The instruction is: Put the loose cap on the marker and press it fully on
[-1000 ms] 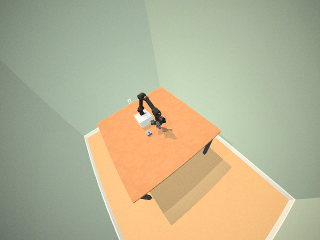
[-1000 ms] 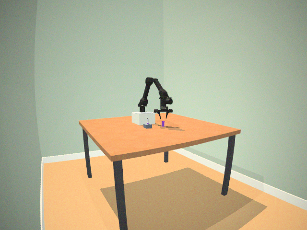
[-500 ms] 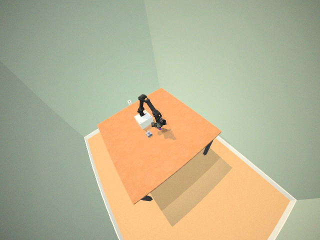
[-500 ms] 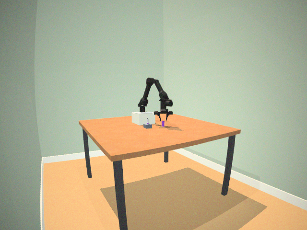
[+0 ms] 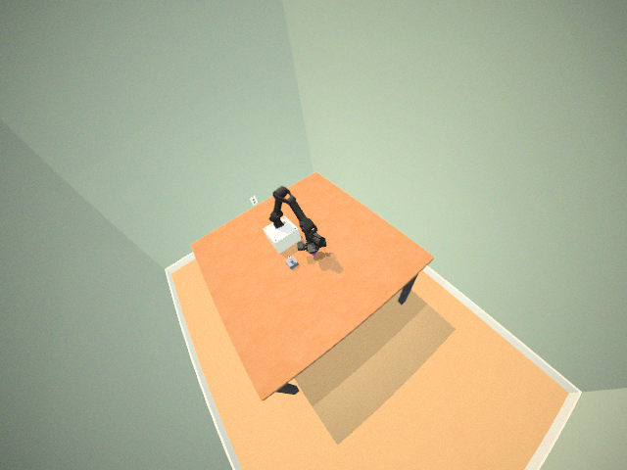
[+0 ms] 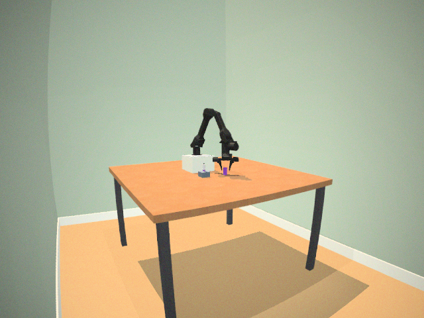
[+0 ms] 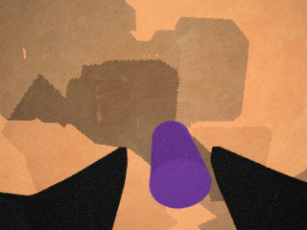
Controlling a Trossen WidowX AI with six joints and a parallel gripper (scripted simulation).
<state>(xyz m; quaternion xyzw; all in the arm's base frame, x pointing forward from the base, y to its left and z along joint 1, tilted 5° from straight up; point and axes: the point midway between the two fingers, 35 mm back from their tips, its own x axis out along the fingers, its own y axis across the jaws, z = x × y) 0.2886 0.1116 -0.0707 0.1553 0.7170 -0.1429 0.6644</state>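
My gripper tip is right at the purple marker cap. The rest, counted from my gripper tip: grey-blue holder block (16 cm to the right, 1 cm below, 1 cm behind).
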